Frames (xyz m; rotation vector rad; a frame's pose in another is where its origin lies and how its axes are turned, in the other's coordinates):
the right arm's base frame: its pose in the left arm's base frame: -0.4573 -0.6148 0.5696 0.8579 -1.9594 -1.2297
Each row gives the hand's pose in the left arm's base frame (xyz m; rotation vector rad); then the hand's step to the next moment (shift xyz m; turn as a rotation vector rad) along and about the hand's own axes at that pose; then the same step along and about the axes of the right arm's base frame.
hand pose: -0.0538 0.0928 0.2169 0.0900 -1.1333 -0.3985
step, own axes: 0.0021 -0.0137 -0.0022 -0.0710 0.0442 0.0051
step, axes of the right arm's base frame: 0.0110 -0.0071 -0.0050 -0.0519 -0.0173 0.0635
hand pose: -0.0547 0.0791 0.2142 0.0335 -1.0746 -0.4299
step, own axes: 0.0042 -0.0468 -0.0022 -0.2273 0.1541 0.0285
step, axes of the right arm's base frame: 0.0410 -0.0210 -0.0097 -0.1720 -0.0413 0.2120
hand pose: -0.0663 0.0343 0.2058 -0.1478 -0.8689 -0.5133
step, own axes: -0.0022 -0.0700 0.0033 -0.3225 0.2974 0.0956
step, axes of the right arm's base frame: 0.0676 -0.0182 0.0032 -0.3058 0.0096 0.3286
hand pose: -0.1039 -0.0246 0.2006 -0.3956 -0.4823 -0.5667
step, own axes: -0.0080 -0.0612 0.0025 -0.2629 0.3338 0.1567
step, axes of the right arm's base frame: 0.0609 0.0035 0.0098 -0.3445 0.0804 0.2828
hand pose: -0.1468 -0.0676 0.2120 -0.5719 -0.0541 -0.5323
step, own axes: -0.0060 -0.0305 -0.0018 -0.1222 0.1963 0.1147
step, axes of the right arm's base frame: 0.0298 0.0085 0.0025 -0.2124 0.0641 0.1320
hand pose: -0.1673 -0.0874 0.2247 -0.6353 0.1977 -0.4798
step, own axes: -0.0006 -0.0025 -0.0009 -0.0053 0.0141 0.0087
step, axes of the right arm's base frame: 0.0027 0.0004 0.0002 -0.0158 0.0038 0.0061
